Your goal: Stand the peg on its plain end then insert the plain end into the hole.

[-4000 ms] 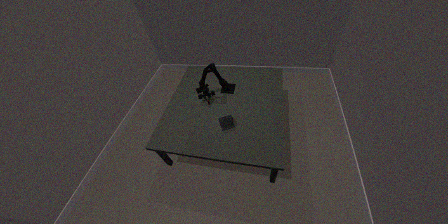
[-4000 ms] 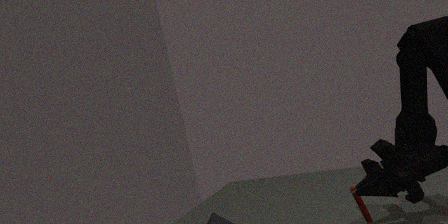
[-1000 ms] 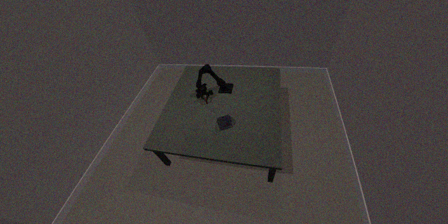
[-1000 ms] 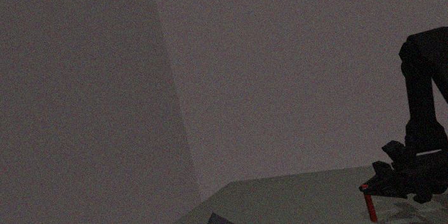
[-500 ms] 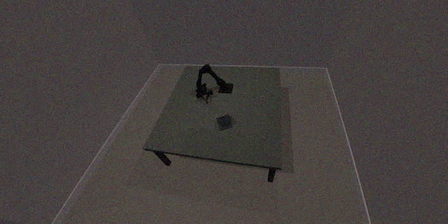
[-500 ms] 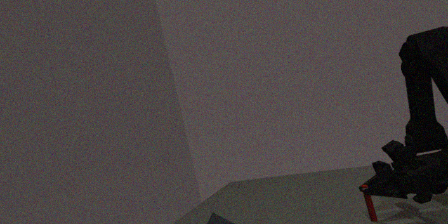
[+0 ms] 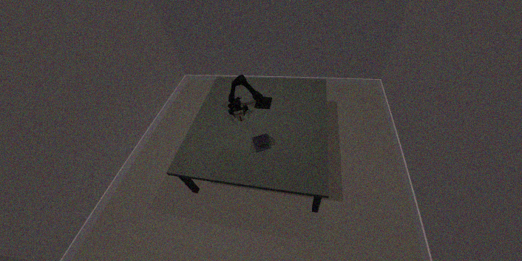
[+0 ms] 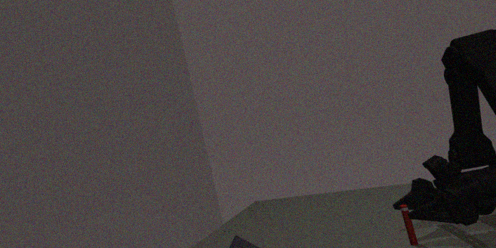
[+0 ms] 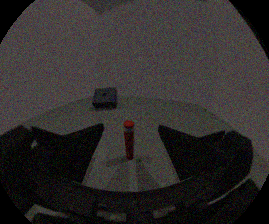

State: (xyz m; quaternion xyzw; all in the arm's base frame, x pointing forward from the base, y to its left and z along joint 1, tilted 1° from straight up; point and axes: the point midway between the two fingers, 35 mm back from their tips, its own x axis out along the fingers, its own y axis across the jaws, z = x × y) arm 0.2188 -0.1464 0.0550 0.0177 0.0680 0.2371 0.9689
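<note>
Now: the peg 10 mm behind my gripper tip and 10 mm below it. The rest, counted from my gripper tip: sloped panel: 210 mm ahead, 270 mm to the left, 10 mm below.
</note>
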